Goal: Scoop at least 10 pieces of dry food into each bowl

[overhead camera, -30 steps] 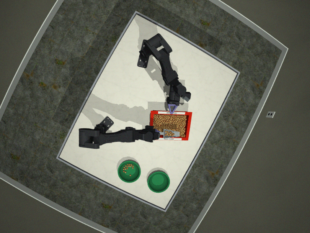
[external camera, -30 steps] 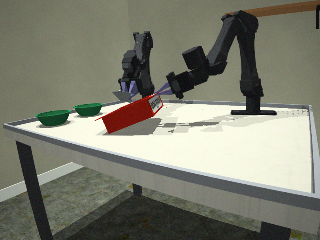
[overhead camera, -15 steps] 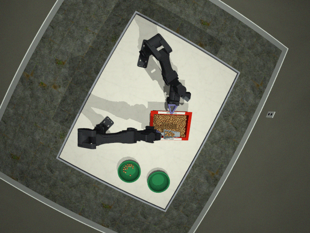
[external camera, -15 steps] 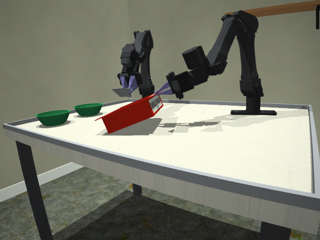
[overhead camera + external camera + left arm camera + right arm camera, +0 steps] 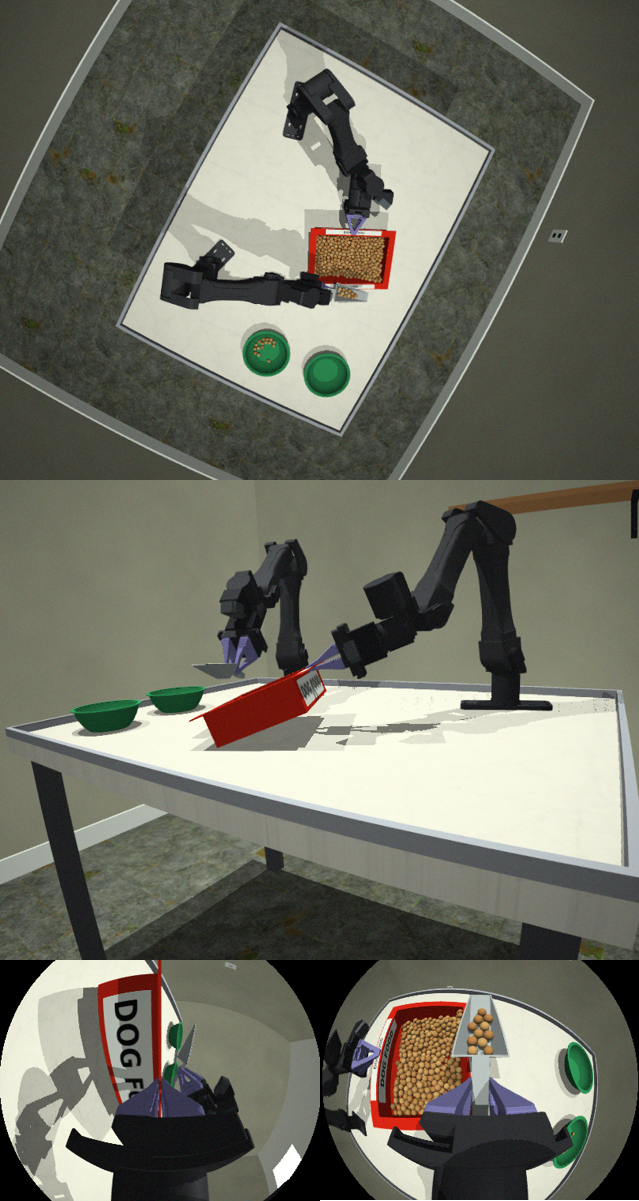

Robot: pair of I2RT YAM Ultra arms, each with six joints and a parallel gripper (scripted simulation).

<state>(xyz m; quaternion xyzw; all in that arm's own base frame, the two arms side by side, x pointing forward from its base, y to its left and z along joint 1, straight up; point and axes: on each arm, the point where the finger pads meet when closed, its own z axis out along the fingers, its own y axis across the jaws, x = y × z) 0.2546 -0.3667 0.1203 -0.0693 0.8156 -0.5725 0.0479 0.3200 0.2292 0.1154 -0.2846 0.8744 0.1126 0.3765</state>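
Right now my right hand is 4 cm short of the grey scoop and 2 cm to the right of it. From my right hand the other things lie so: box 13 cm to the left, 4 cm below, 3 cm ahead.
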